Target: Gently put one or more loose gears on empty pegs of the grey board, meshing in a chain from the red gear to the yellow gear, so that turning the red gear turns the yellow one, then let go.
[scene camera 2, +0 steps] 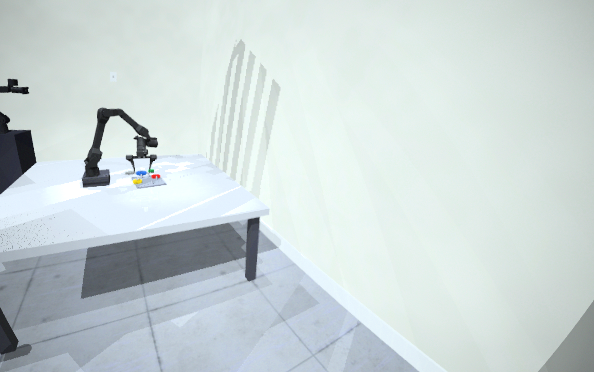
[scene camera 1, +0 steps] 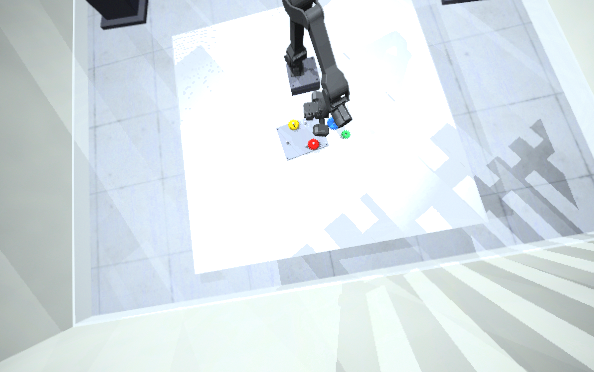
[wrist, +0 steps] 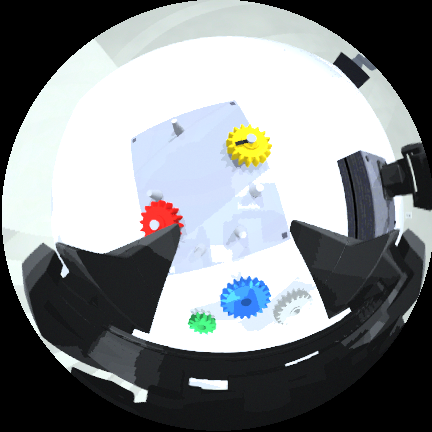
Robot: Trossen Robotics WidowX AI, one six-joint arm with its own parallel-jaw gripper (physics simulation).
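Seen in the pictures: gripper, fingertip midpoint: (scene camera 2: 142,170) (scene camera 1: 312,123) (wrist: 236,227); arm's base, origin of the base link: (scene camera 2: 92,175) (scene camera 1: 297,70) (wrist: 385,180).
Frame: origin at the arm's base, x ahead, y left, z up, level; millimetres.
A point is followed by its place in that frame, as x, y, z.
The grey board (scene camera 1: 298,142) @(343, -13, -48) (scene camera 2: 150,184) @(332, -77, -48) (wrist: 200,165) @(311, -9, -48) lies on the table with several empty pegs. The red gear (scene camera 1: 313,144) @(364, 58, -31) (scene camera 2: 156,176) (wrist: 162,217) @(352, 51, -32) and yellow gear (scene camera 1: 293,125) @(264, -32, -30) (scene camera 2: 137,181) @(256, -51, -34) (wrist: 260,150) @(243, -20, -33) sit on pegs, apart. A loose blue gear (scene camera 1: 332,123) @(266, 152, -38) (scene camera 2: 141,173) @(265, 129, -40) (wrist: 245,295) @(262, 150, -39), a smaller green gear (scene camera 1: 345,134) @(329, 208, -39) (scene camera 2: 151,171) @(325, 192, -47) (wrist: 202,324) @(322, 218, -50) and a white gear (wrist: 300,301) @(177, 180, -41) lie beside the board. My gripper (scene camera 1: 316,120) @(277, 59, -1) (scene camera 2: 142,170) @(277, 59, -1) (wrist: 236,227) @(277, 59, -1) is open and empty over the board's edge near these gears. Its left finger in the wrist view hides part of the red gear.
The arm's dark base (scene camera 1: 304,77) @(45, 33, 2) (scene camera 2: 96,178) @(30, -43, -8) (wrist: 362,195) @(85, 29, -18) stands on the white table (scene camera 1: 240,210) @(652, -302, -56) (scene camera 2: 165,205) @(417, -382, -56), near the board's yellow-gear side. A dark block (scene camera 2: 17,150) stands beyond the table in scene view 2. Bright light and shadows blur the surface.
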